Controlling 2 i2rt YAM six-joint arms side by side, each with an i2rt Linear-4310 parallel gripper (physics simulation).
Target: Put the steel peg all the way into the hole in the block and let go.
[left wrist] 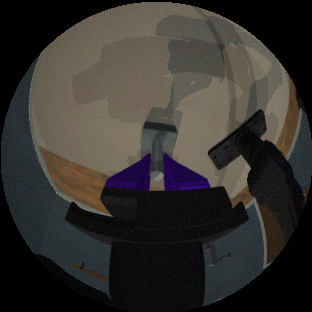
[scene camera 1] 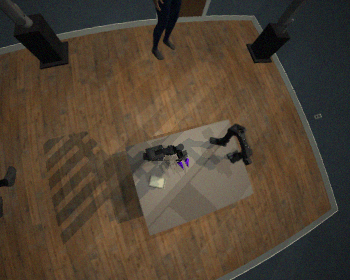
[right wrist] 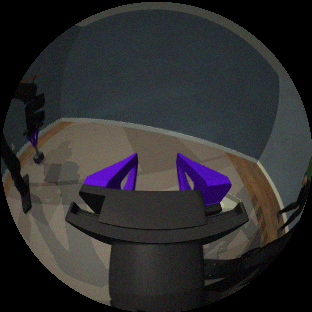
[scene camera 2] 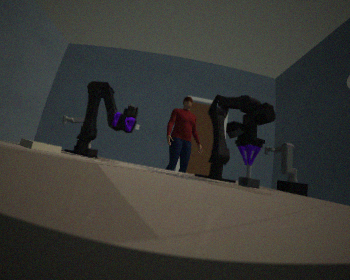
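Seen in the pictures: left gripper, between the fingertips: [left wrist: 156,157] [scene camera 1: 232,156] [right wrist: 35,145] [scene camera 2: 248,165]; right gripper, between the fingertips: [scene camera 1: 185,168] [right wrist: 156,156] [scene camera 2: 120,117]; left arm's base, origin of its link: [left wrist: 241,138] [scene camera 1: 218,141] [right wrist: 24,191] [scene camera 2: 214,179]; right arm's base, origin of its link: [right wrist: 224,268] [scene camera 2: 80,154].
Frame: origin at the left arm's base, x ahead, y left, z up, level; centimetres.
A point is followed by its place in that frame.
Observation:
The steel peg [scene camera 2: 249,171] {x 14.5, y 15.3, z 5.8 cm} [left wrist: 157,150] {x 14.3, y 14.3, z 7.1 cm} stands upright, its lower end at the top of the grey block [scene camera 2: 248,182] {x 16.8, y 15.3, z 1.7 cm} [left wrist: 149,141] {x 14.6, y 15.9, z 3.3 cm} [right wrist: 38,158] {x 13.8, y 12.3, z 2.3 cm}. How deep it sits in the hole I cannot tell. My left gripper [scene camera 2: 249,164] {x 14.2, y 14.6, z 8.2 cm} [left wrist: 156,157] {x 14.2, y 14.6, z 8.2 cm} is shut on the peg's upper part, above the block; in the left wrist view the peg's round top end shows between the purple fingers. My right gripper [scene camera 1: 184,164] {x 35.2, y -35.7, z 19.2 cm} [scene camera 2: 123,122] {x 35.2, y -35.7, z 19.2 cm} [right wrist: 156,156] {x 35.2, y -35.7, z 19.2 cm} is partly open and empty, raised above the table and well away from the block.
A pale shallow tray [scene camera 1: 156,181] {x 53.2, y -58.4, z 0.3 cm} [scene camera 2: 41,146] {x 55.5, y -49.6, z 1.3 cm} [right wrist: 230,202] {x 56.3, y -60.8, z 0.3 cm} lies on the table [scene camera 1: 220,187] {x 48.5, y 9.5, z 0.0 cm} near the right arm. The right arm's base [left wrist: 237,140] {x 2.3, y 2.3, z 1.9 cm} shows at the right in the left wrist view. A person [scene camera 2: 184,127] stands beyond the table.

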